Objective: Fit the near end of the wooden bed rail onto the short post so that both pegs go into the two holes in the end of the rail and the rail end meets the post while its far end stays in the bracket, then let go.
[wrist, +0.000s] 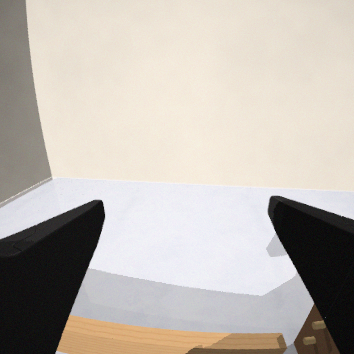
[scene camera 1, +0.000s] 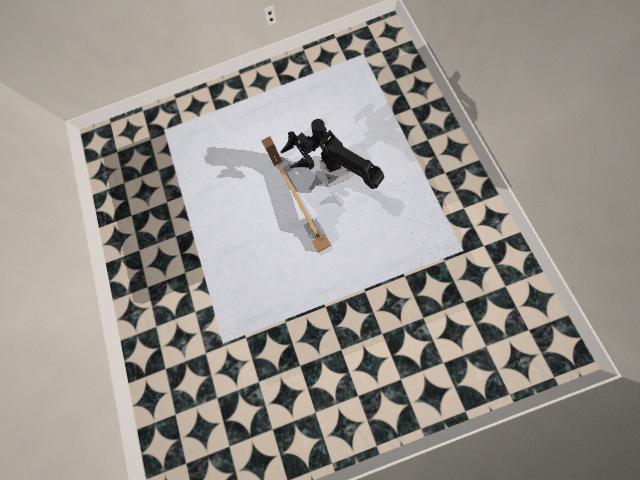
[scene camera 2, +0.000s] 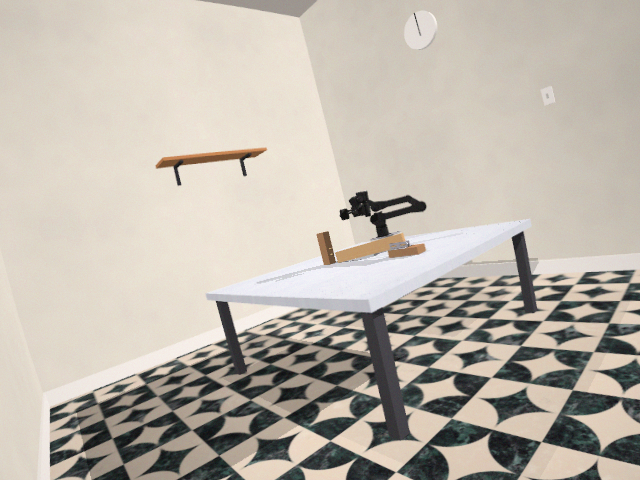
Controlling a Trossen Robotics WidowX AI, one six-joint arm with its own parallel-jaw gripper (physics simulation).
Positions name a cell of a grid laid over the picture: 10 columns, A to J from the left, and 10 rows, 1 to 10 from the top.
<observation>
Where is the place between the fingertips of the gripper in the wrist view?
At F6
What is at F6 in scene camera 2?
A wooden bed rail.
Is the gripper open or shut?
Open.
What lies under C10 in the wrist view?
A wooden bed rail.
</observation>
